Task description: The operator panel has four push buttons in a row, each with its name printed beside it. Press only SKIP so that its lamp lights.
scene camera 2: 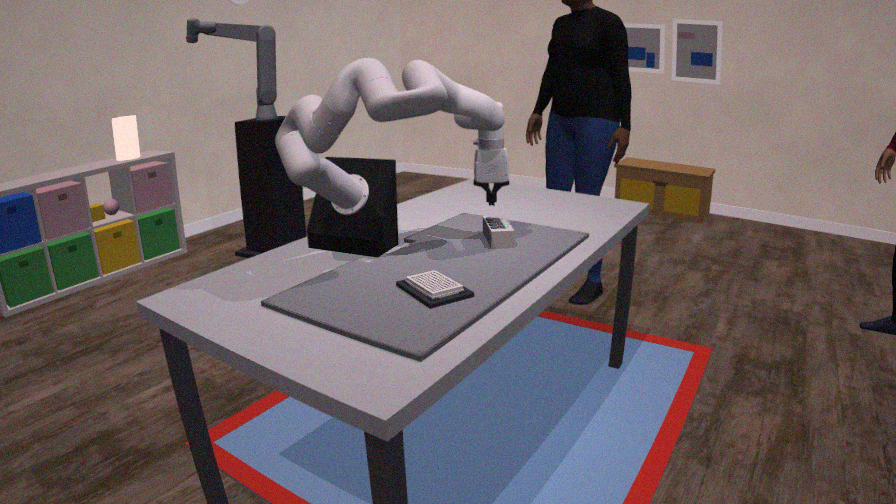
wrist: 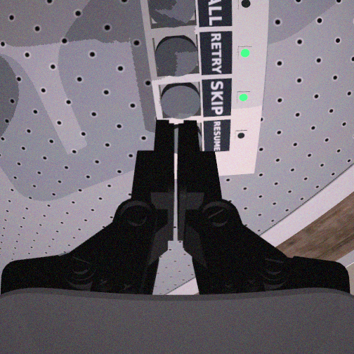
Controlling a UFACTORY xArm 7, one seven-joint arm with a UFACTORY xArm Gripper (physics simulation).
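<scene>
The operator panel (scene camera 2: 499, 236) (wrist: 240, 162) stands on the grey mat as a small pale box. In the wrist view the SKIP button (wrist: 180, 101) is a round grey disc, and the SKIP lamp (wrist: 243, 97) is lit green. The RETRY button (wrist: 176, 56) is beside it, and the RETRY lamp (wrist: 245, 53) is also lit green. The RESUME lamp (wrist: 241, 135) and the CALL lamp (wrist: 245, 4) are dark. My gripper (scene camera 2: 491, 203) (wrist: 175, 146) is shut and empty, above the panel. Its fingers hide most of the RESUME button.
A white ridged block (scene camera 2: 433, 283) sits on a dark base on the grey mat (scene camera 2: 350, 313), nearer the camera. The table (scene camera 2: 206, 300) bears the mat and the black arm mount (scene camera 2: 375, 206). A person (scene camera 2: 588, 75) stands behind the table's far end.
</scene>
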